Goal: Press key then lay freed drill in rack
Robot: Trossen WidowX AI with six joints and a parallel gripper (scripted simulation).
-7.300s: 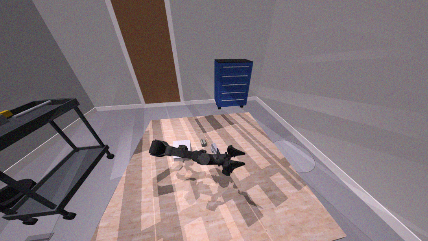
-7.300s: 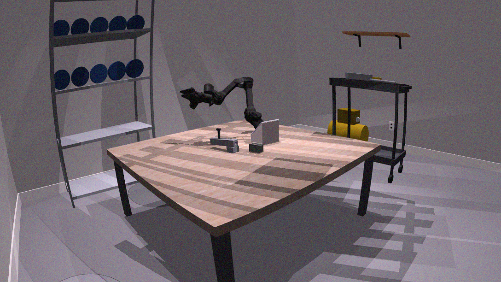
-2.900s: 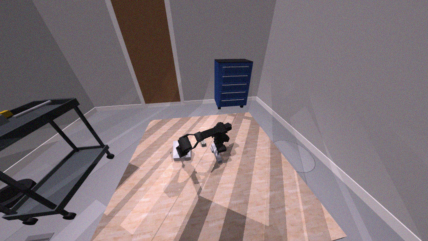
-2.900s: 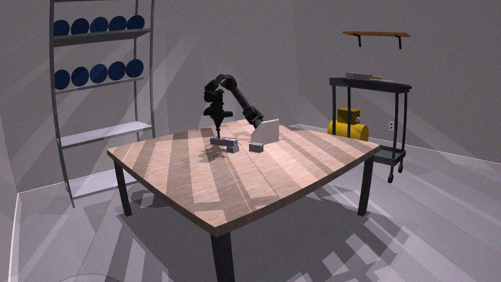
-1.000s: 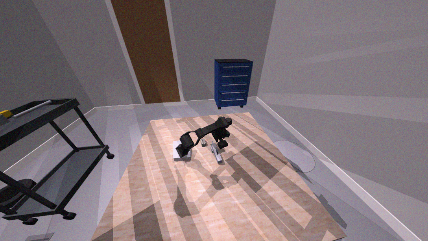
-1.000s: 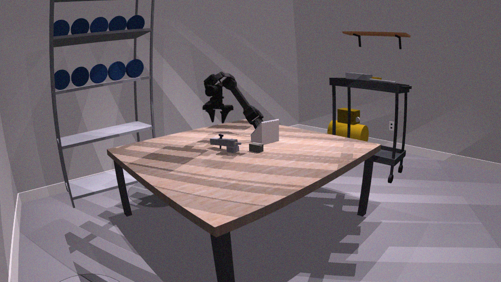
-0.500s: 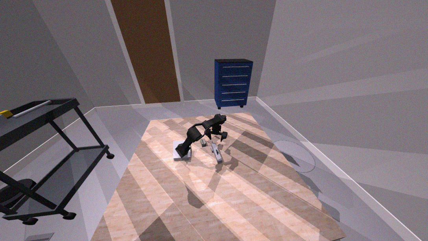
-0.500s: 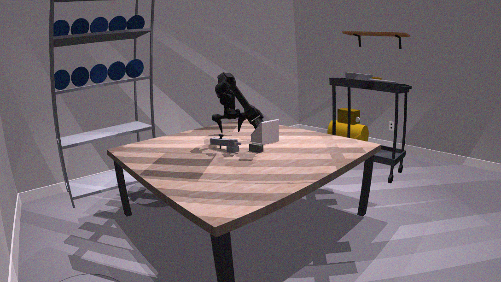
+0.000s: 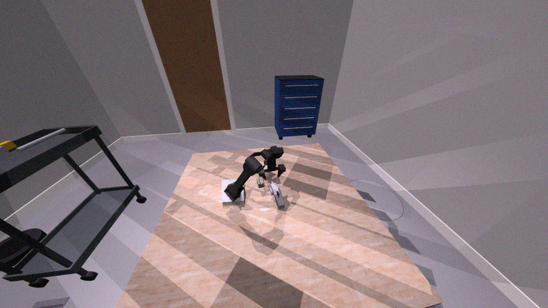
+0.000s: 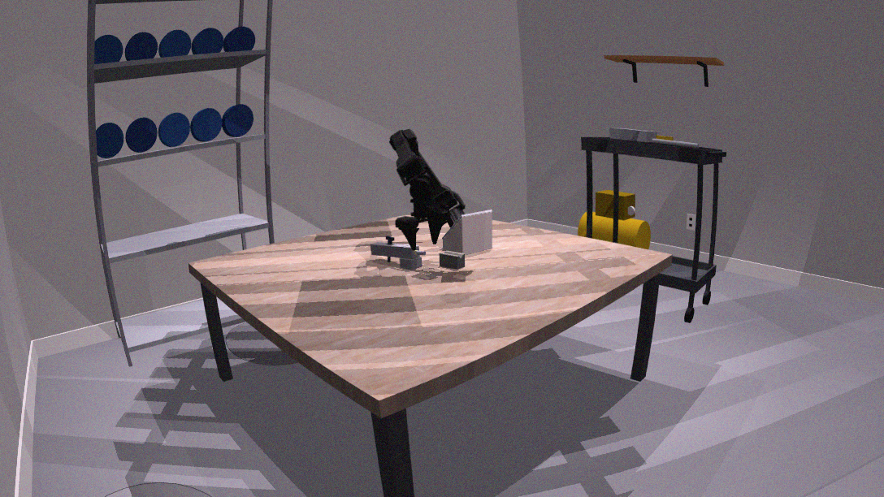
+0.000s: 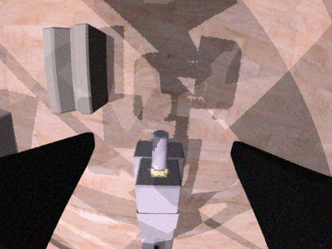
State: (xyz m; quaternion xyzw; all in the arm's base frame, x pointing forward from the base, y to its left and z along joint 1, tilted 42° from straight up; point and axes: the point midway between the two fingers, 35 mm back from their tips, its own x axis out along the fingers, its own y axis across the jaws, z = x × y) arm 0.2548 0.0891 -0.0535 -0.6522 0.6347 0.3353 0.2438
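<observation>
The drill lies 1 cm ahead of my gripper tip, 6 cm to the right of it and 2 cm below it. Round my gripper tip: long grey fixture: 2 cm ahead, 12 cm to the right, 4 cm below; then grey rack: 8 cm behind, 3 cm to the left, 5 cm below; then black key: 2 cm ahead, 15 cm to the right, 2 cm below.
</observation>
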